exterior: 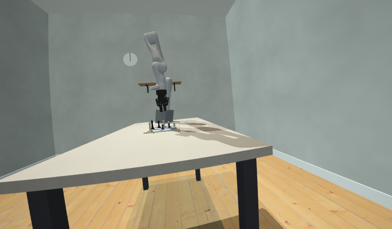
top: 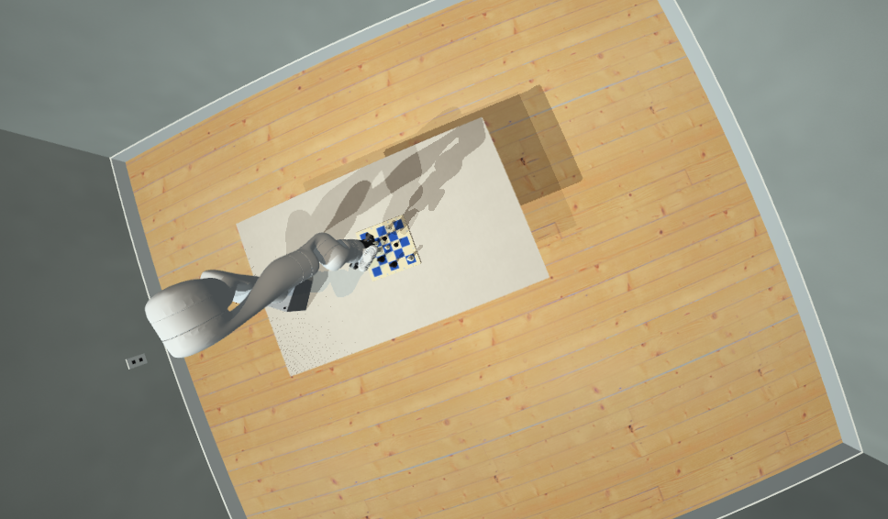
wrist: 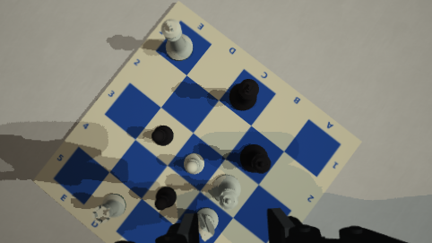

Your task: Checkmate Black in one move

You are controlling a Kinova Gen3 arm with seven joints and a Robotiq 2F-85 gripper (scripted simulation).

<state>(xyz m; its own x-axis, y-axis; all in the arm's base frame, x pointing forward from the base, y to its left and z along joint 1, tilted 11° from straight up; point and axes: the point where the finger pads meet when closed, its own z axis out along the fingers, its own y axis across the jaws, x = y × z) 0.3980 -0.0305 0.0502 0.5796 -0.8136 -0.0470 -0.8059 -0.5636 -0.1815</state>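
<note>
My gripper is now 4 cm short of the white pawn and 12 cm above it. The rest, counted from my hand: cream chessboard (4 cm ahead, 1 cm to the right, 13 cm below); then white king (11 cm ahead, 9 cm to the right, 10 cm below); then black king (3 cm ahead, 8 cm to the right, 10 cm below).
</note>
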